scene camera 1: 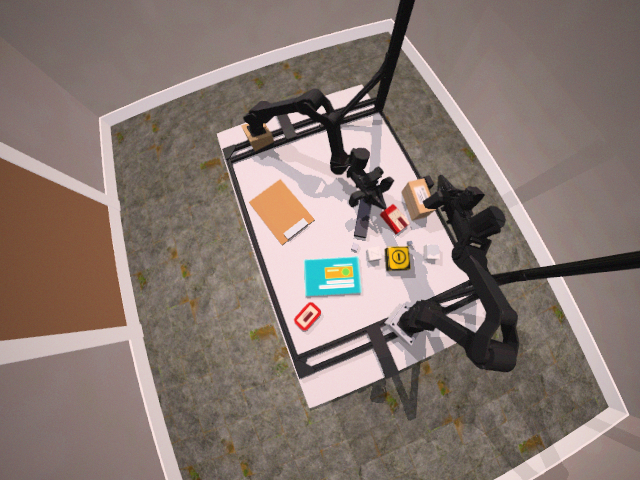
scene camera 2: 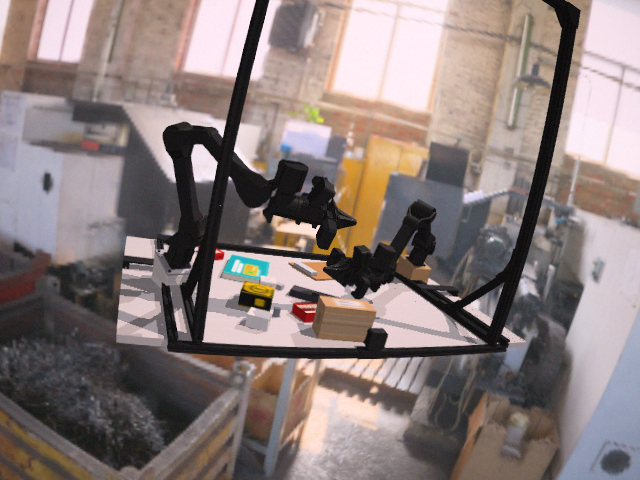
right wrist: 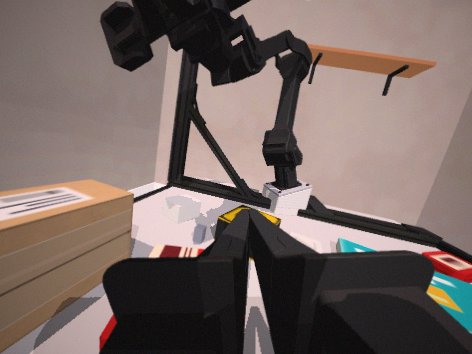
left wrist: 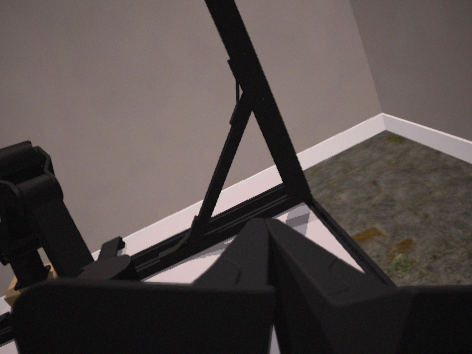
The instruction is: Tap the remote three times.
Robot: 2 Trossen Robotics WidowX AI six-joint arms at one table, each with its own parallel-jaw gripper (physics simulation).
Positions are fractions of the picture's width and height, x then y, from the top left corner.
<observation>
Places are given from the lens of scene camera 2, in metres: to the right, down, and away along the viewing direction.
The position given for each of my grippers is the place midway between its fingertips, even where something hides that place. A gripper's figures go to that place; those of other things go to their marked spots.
my left gripper (scene camera 2: 0.56, 0.46): 0.09, -0.04, 1.12
my right gripper (scene camera 2: 0.51, 0.56): 0.01, 0.08, 1.28
</observation>
